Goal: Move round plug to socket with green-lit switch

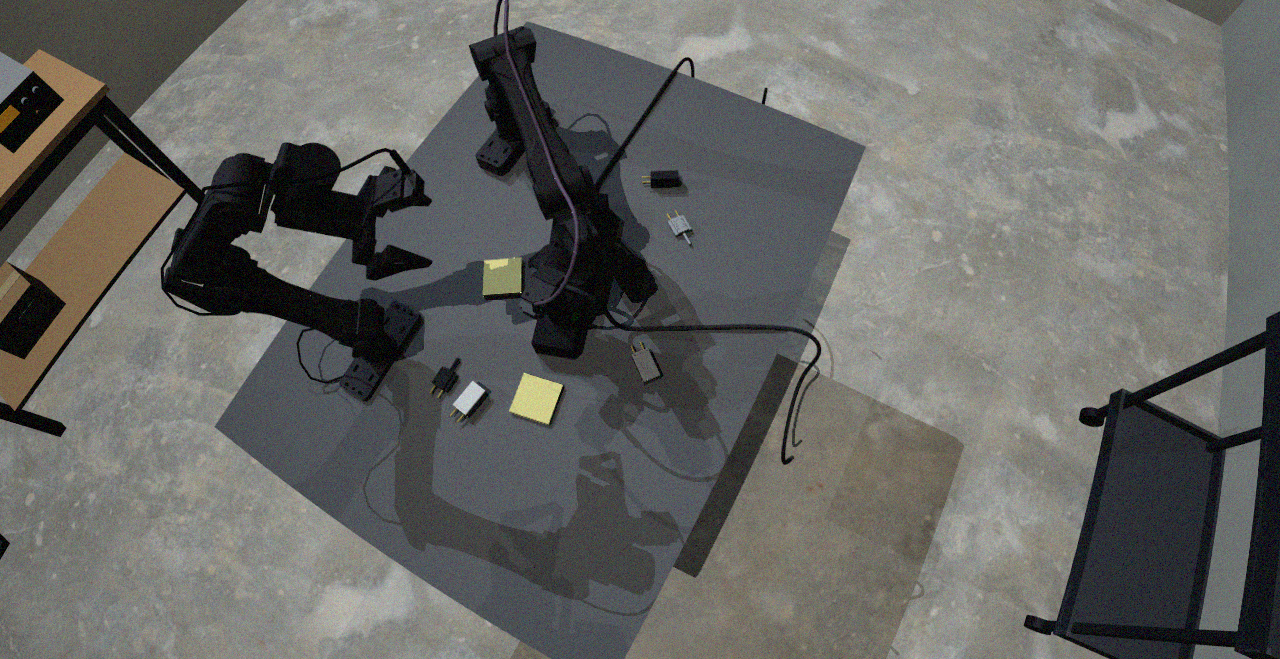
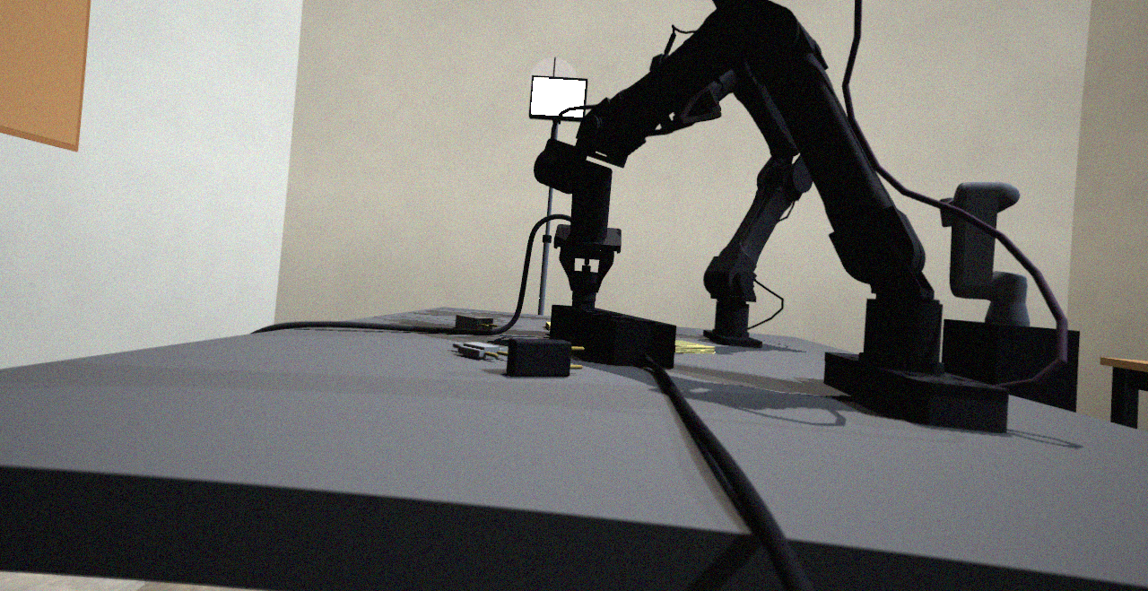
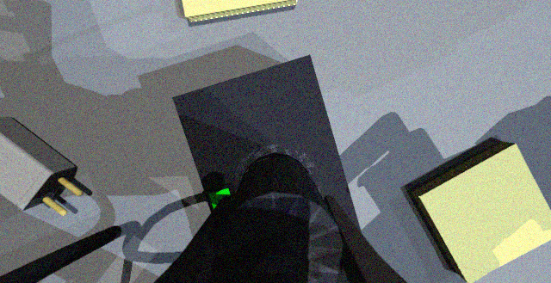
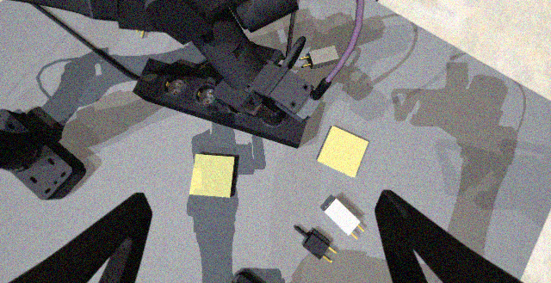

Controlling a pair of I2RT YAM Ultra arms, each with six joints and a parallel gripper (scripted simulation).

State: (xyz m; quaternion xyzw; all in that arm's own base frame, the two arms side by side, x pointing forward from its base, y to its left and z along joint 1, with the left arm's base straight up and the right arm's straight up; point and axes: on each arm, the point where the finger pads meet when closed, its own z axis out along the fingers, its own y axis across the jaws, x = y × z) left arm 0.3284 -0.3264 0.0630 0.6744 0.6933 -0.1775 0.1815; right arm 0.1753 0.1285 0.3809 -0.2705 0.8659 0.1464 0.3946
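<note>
Right now the round black plug is 10 mm below my left hand. Also, from my left hand: small black plug: 190 mm to the right, 150 mm behind, 80 mm below; then white plug: 220 mm to the right, 90 mm behind, 80 mm below; then grey plug: 160 mm ahead, 80 mm below.
</note>
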